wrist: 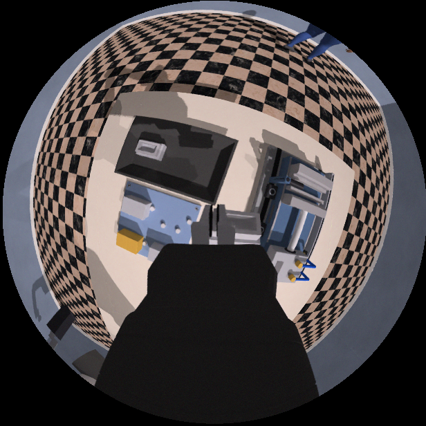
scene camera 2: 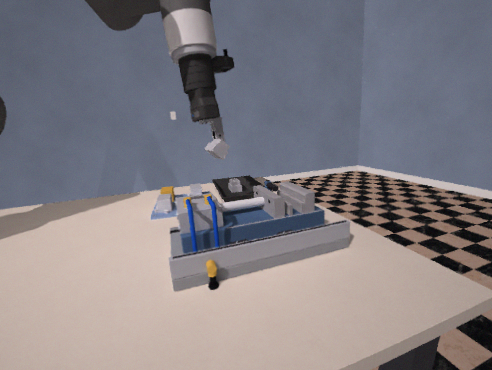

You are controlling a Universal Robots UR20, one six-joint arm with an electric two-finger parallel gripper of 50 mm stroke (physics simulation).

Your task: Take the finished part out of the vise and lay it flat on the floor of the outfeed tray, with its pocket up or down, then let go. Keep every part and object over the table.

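Places are measured from the arm's base along level axes (x ahead, y left, z up), in millimetres.
Where they show: gripper, fingertip midpoint: (scene camera 2: 219,145).
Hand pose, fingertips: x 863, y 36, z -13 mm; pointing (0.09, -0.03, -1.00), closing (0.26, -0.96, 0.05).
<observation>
Things, the pixels of their top centre, and the offset from my fingertips. "pt": a spot on its surface instead.
- finished part, top centre: (scene camera 2: 216,139) 16 mm up, 12 mm back, 26 mm right
- vise, top centre: (scene camera 2: 249,192) 78 mm down, 7 mm ahead, 187 mm right
- grey part, top centre: (scene camera 2: 234,180) 130 mm down, 75 mm ahead, 159 mm left
- blue plate, surface spot: (scene camera 2: 157,215) pt 169 mm down, 173 mm back, 34 mm left
- yellow block, top centre: (scene camera 2: 167,188) 133 mm down, 144 mm back, 169 mm left
My gripper (scene camera 2: 218,136) (wrist: 214,214) is shut on the finished part (scene camera 2: 217,148) (wrist: 246,226), a light grey block that hangs tilted in the air, high over the table. In the wrist view the part sticks out to the right of the fingers; its gripped portion is hidden. The black outfeed tray (scene camera 2: 220,188) (wrist: 192,175) lies behind the vise (scene camera 2: 280,223) (wrist: 280,220) in the scene view and upper left of the fingers in the wrist view. Another grey part (scene camera 2: 234,185) (wrist: 150,149) lies in the tray, pocket up. The held part is clear of the vise jaws.
A blue plate (scene camera 2: 157,215) (wrist: 172,212) with white pins, grey blocks and a yellow block (scene camera 2: 167,191) (wrist: 130,241) lies beside the tray. A long grey wall (scene camera 2: 265,255) and two blue hoses (scene camera 2: 191,225) stand at the vise. A person's legs (wrist: 320,44) show on the floor beyond the table.
</observation>
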